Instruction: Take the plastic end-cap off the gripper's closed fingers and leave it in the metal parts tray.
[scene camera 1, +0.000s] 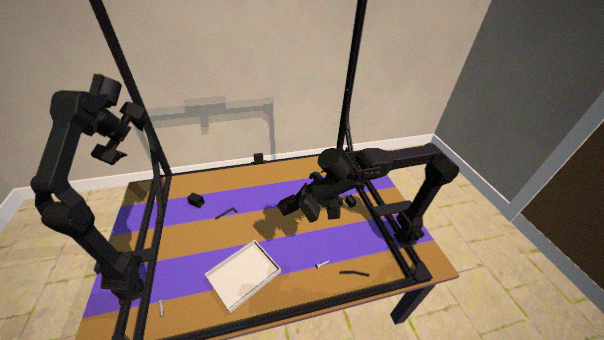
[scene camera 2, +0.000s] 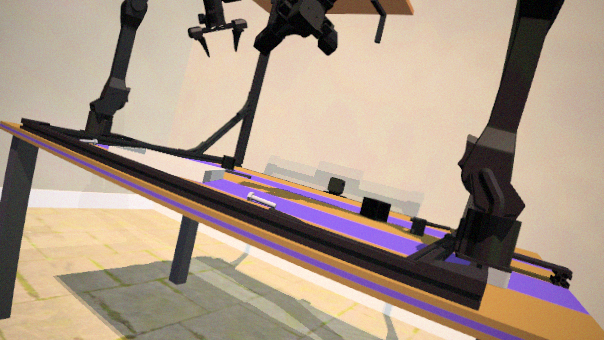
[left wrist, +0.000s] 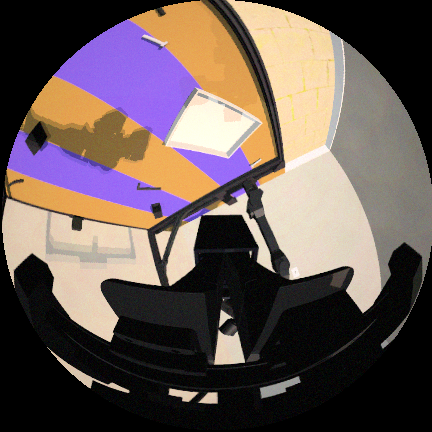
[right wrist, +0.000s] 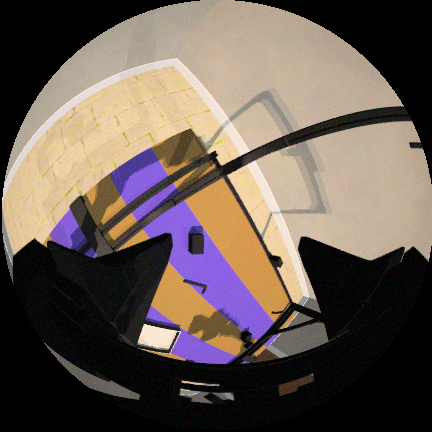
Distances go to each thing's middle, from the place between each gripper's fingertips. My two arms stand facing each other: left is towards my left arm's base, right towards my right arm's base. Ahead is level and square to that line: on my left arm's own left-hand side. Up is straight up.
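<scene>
The plastic end-cap (left wrist: 224, 232) is where my left hand is, right at it. The metal parts tray (scene camera 1: 236, 279), counted from that same left hand, is 20 mm ahead, 160 mm to the right and 280 mm below.
With the plastic end-cap as the reference, my right gripper is 300 mm short of it, 450 mm to the right of it and 70 mm above it. The metal parts tray is 290 mm to the left of my right hand, 320 mm ahead of it and 350 mm below it.
</scene>
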